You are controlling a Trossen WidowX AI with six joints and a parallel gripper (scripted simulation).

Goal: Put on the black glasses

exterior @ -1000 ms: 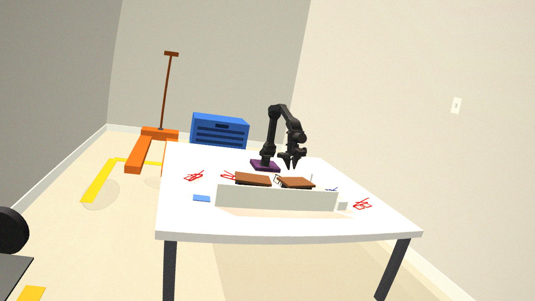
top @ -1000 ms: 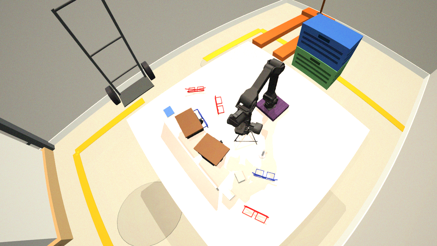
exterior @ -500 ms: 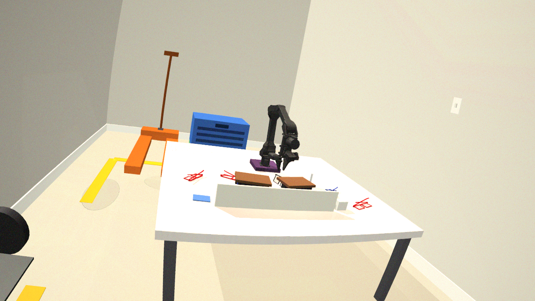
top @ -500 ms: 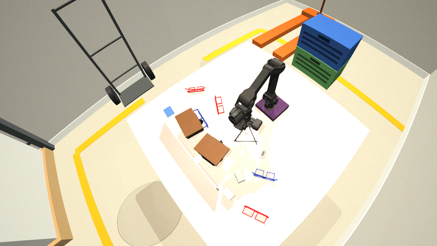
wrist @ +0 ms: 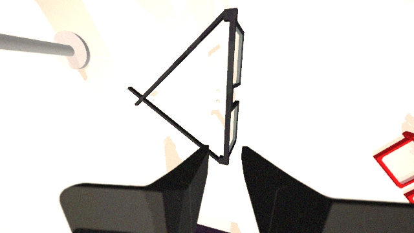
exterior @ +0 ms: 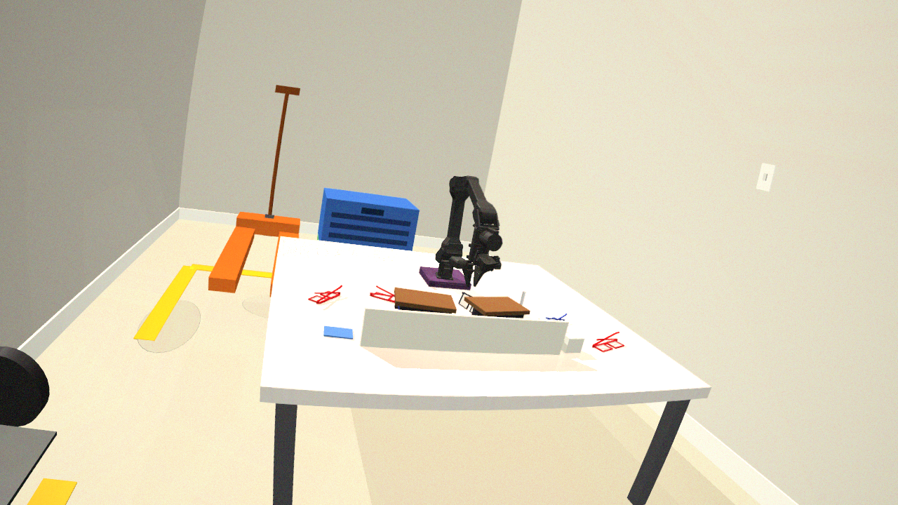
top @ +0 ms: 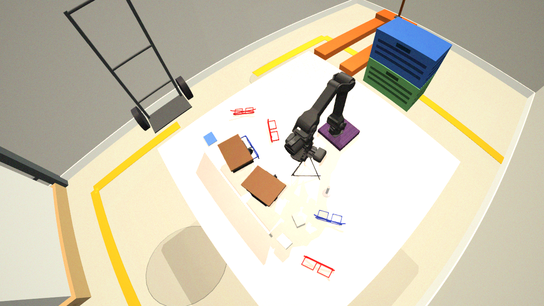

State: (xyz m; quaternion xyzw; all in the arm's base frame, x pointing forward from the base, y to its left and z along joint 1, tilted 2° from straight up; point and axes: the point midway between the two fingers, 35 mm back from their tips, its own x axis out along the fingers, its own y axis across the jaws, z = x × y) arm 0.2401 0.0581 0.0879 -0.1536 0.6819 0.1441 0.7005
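The grey peg lies 19 cm to the left of my gripper tip and 5 cm below it. From my gripper tip the other things lie so: low panel 37 cm ahead, 6 cm to the right, 2 cm below; blue tag 37 cm ahead, 42 cm to the right, 7 cm below.
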